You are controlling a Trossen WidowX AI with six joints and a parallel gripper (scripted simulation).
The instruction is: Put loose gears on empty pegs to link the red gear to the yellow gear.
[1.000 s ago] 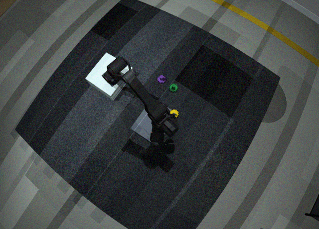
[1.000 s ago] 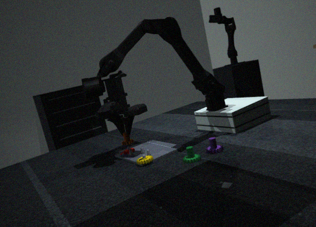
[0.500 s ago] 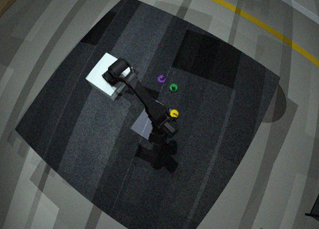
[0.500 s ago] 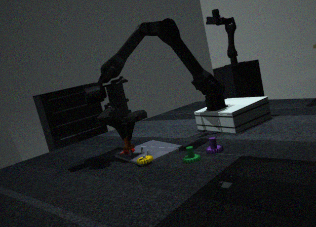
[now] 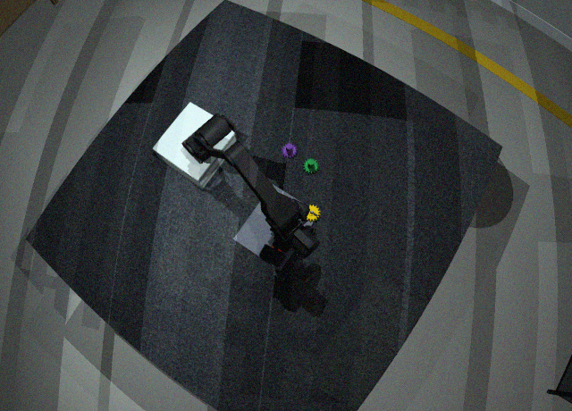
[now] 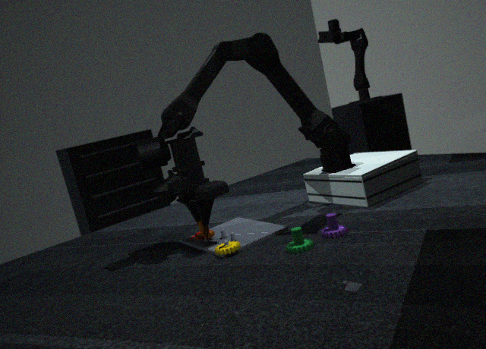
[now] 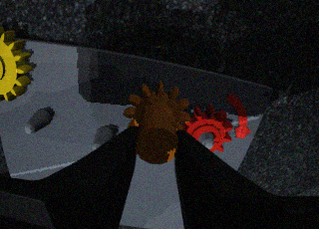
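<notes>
Right now the orange gear is 10 mm below my gripper tip. Also, from my gripper tip: red arrow: 20 mm ahead, 60 mm to the right, 40 mm below; yellow gear: 10 mm behind, 120 mm to the left, 30 mm below; green gear: 120 mm behind, 230 mm to the left, 30 mm below.
</notes>
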